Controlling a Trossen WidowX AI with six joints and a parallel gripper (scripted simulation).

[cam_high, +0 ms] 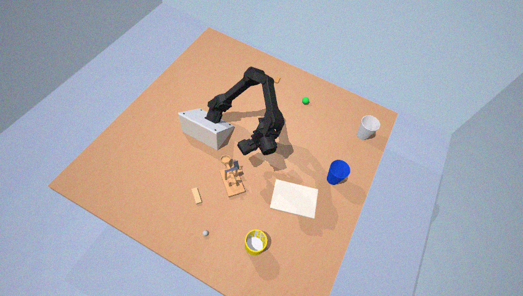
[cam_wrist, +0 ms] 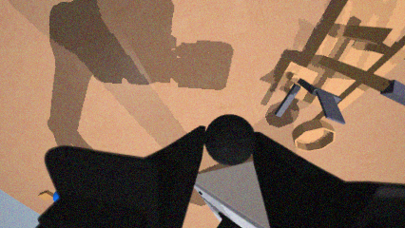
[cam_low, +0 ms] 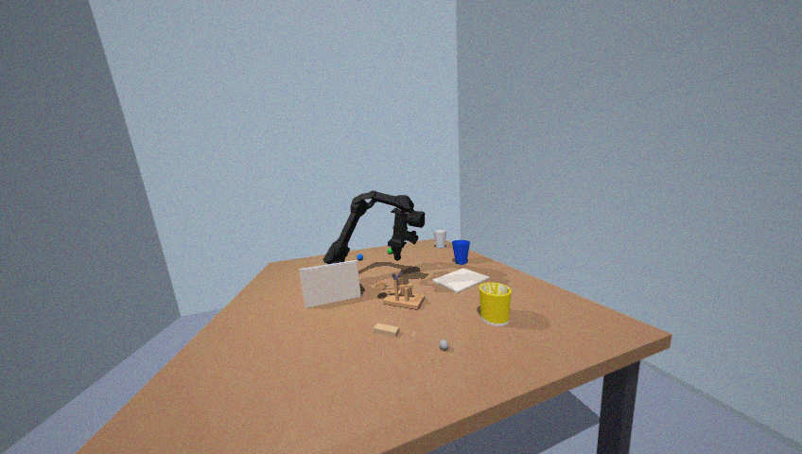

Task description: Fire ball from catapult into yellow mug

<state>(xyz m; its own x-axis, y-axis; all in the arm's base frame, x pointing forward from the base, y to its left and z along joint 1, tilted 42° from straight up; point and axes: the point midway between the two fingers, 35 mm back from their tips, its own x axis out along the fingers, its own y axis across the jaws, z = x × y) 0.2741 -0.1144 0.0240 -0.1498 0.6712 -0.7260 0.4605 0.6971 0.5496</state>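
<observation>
My gripper tip is now 50 mm past the wooden catapult, 110 mm to the left of it and 70 mm above it. Round my gripper tip: black ball (10 mm above); blue cup (400 mm ahead, 110 mm to the left, 90 mm below); white sheet (270 mm ahead, 80 mm to the right, 120 mm below).
</observation>
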